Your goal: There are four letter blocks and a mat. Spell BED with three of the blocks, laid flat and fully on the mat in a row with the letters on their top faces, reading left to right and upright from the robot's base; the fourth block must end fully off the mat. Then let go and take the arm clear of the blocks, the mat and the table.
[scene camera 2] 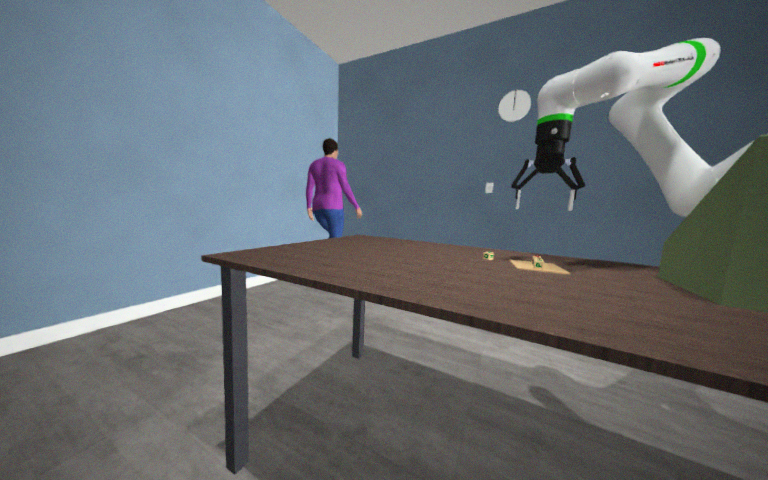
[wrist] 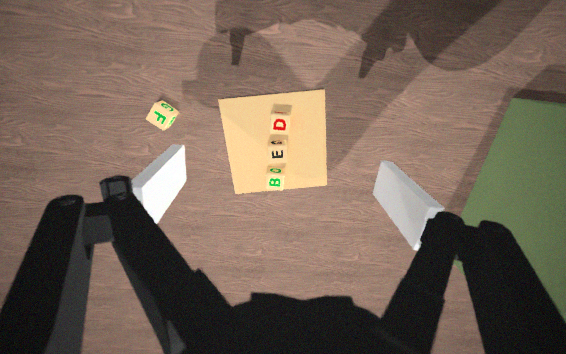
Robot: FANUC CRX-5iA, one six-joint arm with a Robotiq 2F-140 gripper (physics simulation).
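Observation:
In the wrist view a red D block point(wrist: 280, 123), a black E block point(wrist: 277, 152) and a green B block point(wrist: 275, 181) lie in a row on the tan mat point(wrist: 305, 165) point(scene camera 2: 557, 269), letters up, with small gaps; the B block is close to the mat's edge. A block with a green F point(wrist: 163, 115) point(scene camera 2: 488, 255) lies turned on the table, off the mat. In the scene view the row on the mat overlaps, so its blocks are hard to tell apart. My gripper point(wrist: 283, 170) point(scene camera 2: 543, 208) is wide open and empty, high above the mat and the table.
The brown table point(scene camera 2: 396, 271) point(wrist: 75, 65) carries the blocks and mat. A green pedestal point(scene camera 2: 719, 249) point(wrist: 525, 165) stands beside the mat under the arm. A person in a purple top point(scene camera 2: 328, 183) is beyond the table's far edge, near the wall corner.

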